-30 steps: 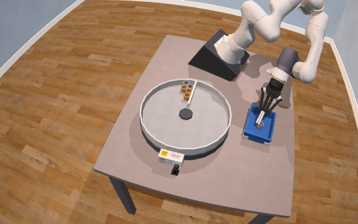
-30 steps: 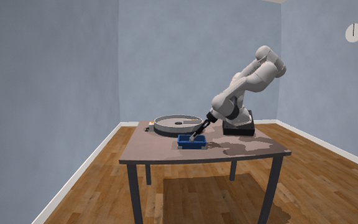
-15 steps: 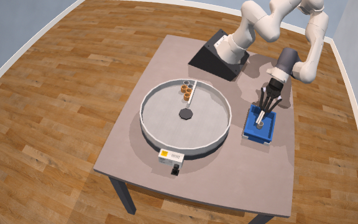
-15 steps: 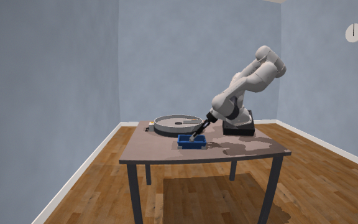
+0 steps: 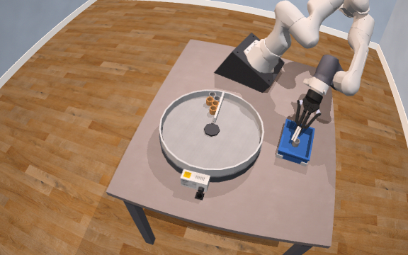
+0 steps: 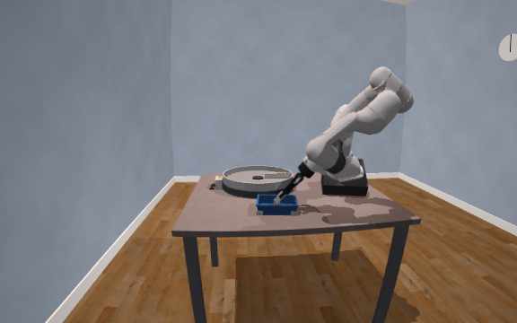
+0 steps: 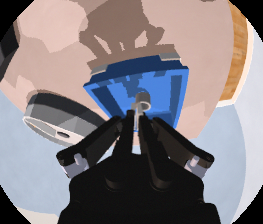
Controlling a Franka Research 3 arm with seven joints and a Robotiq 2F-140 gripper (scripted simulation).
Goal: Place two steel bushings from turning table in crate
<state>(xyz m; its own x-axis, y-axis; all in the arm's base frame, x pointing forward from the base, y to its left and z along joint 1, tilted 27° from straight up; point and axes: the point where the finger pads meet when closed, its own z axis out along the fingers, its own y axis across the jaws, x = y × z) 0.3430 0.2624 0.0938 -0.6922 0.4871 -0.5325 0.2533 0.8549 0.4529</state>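
My gripper is now 4 cm above the blue crate, 2 cm short of it and 1 cm to the right of it. Round my hand: grey round turning table: 35 cm to the right, 13 cm ahead, 1 cm below.
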